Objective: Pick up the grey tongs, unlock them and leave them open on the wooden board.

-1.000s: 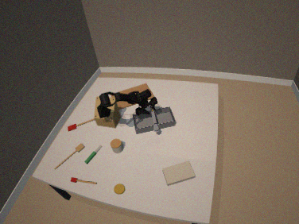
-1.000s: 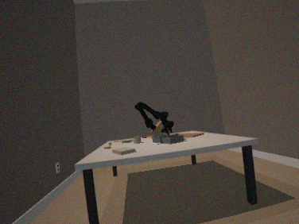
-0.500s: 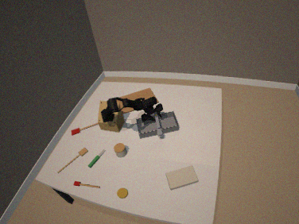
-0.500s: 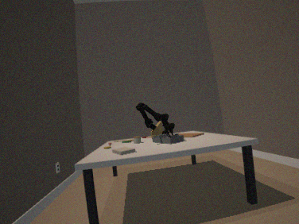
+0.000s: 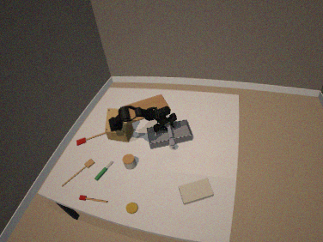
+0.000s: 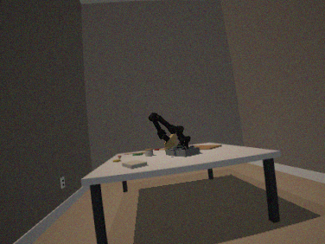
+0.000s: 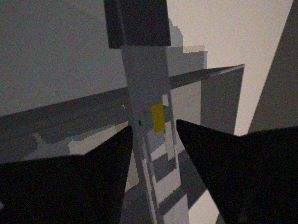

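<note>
My gripper tip is now 5 cm to the left of the grey roasting tin. The rest, counted from my gripper tip: yellow lock piece 3 cm behind, 1 cm to the left, 3 cm above; then jar 15 cm behind, 37 cm to the right; then wooden board 32 cm behind, 20 cm to the left, 2 cm below.
</note>
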